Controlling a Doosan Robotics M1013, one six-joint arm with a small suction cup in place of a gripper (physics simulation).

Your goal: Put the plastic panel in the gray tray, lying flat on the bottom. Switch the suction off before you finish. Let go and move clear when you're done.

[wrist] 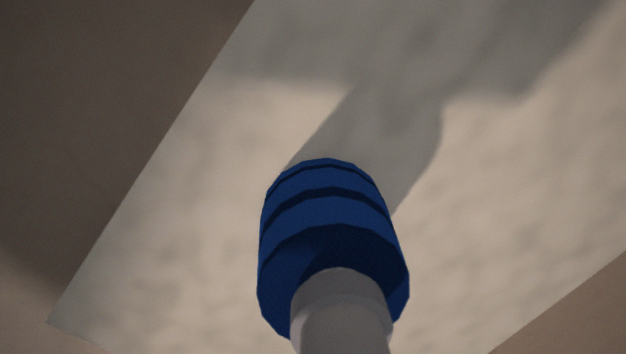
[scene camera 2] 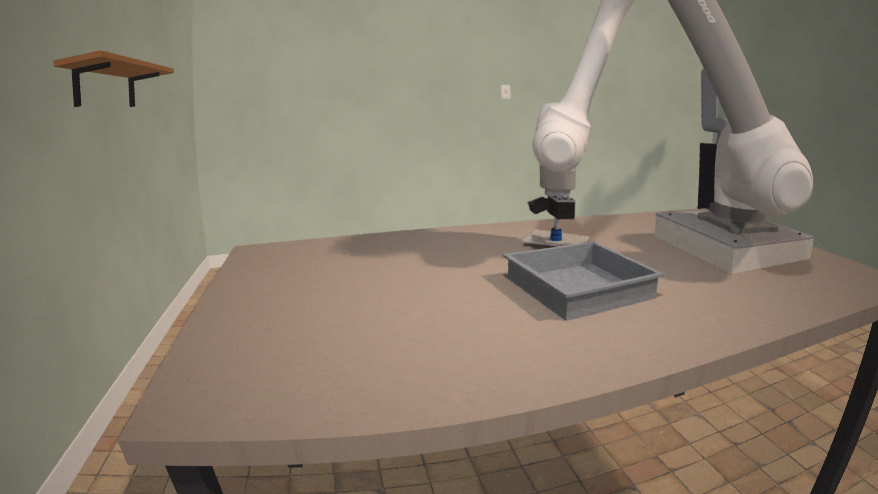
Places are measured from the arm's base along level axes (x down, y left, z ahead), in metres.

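Where they show: end effector, tool point: (wrist: 322, 196) (scene camera 2: 555, 243); arm's base, origin of the base link: (scene camera 2: 737, 224).
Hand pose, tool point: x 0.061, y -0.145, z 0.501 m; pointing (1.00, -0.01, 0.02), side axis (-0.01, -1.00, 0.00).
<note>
Things, the pixels of their top centre, and the offset from my tool point. Level surfaces: height alone.
- plastic panel, middle of its top: (wrist: 378, 250) (scene camera 2: 557, 237) dy -0.014, dx -0.012, dz -0.009 m
- gray tray, middle of its top: (scene camera 2: 582, 263) dy +0.298, dx -0.046, dz +0.049 m
- table, its level: dx +0.004 m
The plastic panel (scene camera 2: 572, 238) (wrist: 200, 240), a thin pale rectangle, is at the back of the table, behind the tray. A dark shadow shows under its front left edge, and it appears slightly off the table. My suction cup (scene camera 2: 556, 234) (wrist: 332, 225), blue and ribbed, touches the panel's upper face and appears to hold it. The cup's lip and the contact spot are hidden in the wrist view. The gray tray (scene camera 2: 607, 293) stands in front of the panel, with its open side up and its inside bottom showing bare in the scene view.
The arm's pale base block (scene camera 2: 767, 253) stands on the table (scene camera 2: 368, 344) to the right of the panel and the tray. The tray's raised walls are close to the panel. A wooden shelf (scene camera 2: 113, 61) hangs on the far left wall.
</note>
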